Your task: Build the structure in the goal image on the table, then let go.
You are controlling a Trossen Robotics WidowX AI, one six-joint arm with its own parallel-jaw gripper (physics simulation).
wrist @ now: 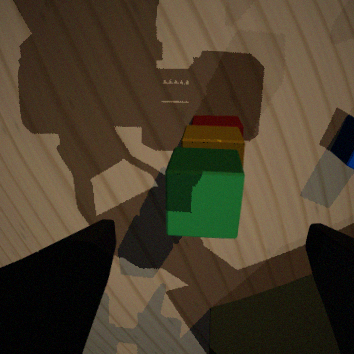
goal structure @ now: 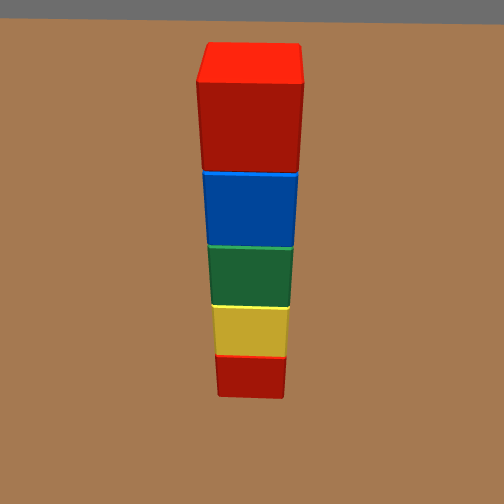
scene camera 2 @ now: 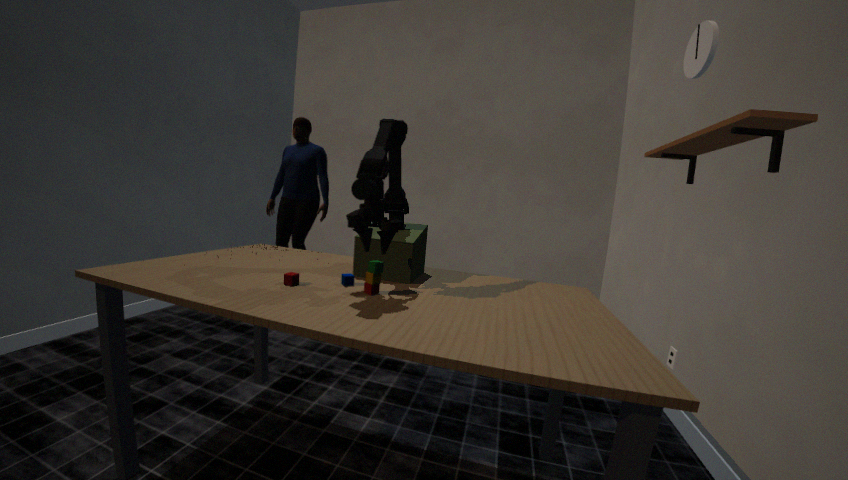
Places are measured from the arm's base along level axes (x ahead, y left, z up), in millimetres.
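Where they show: gripper, between the fingertips: (wrist: 214, 234) (scene camera 2: 375, 253).
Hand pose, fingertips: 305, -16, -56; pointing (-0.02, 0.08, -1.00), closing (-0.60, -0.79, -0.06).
Observation:
Things, the pixels of their centre, and the offset from my fingertips, as dx, dy, dz. Level surfaces: height alone.
- table, height of its surface: dz -123
- green cube, middle of its body: (wrist: 203, 190) (scene camera 2: 375, 267) +0, +5, -42
- orange-yellow cube, middle of its body: (wrist: 211, 159) (scene camera 2: 373, 277) +2, -1, -74
- blue cube, middle of its body: (scene camera 2: 347, 279) -64, -97, -107
A stack of three cubes stands on the table (scene camera 2: 505, 333). The green cube (scene camera 2: 375, 266) (wrist: 207, 202) is on top, the orange-yellow cube (scene camera 2: 372, 277) (wrist: 212, 134) is in the middle, and a red cube (scene camera 2: 371, 288) (wrist: 217, 121) is at the bottom. A blue cube (scene camera 2: 347, 280) (wrist: 345, 140) lies on the table near the stack, cut off by the wrist view's right edge. Another red cube (scene camera 2: 290, 278) lies farther left in the scene view. My gripper (scene camera 2: 376, 251) (wrist: 214, 234) is open and empty above the stack, its fingers apart on either side of the green cube in the wrist view.
A green box (scene camera 2: 386, 258) (wrist: 270, 320) stands on the table just behind the stack. Small dark specks lie at the table's far left. A person (scene camera 2: 302, 172) stands behind the table. A wall shelf (scene camera 2: 731, 127) hangs at the right.

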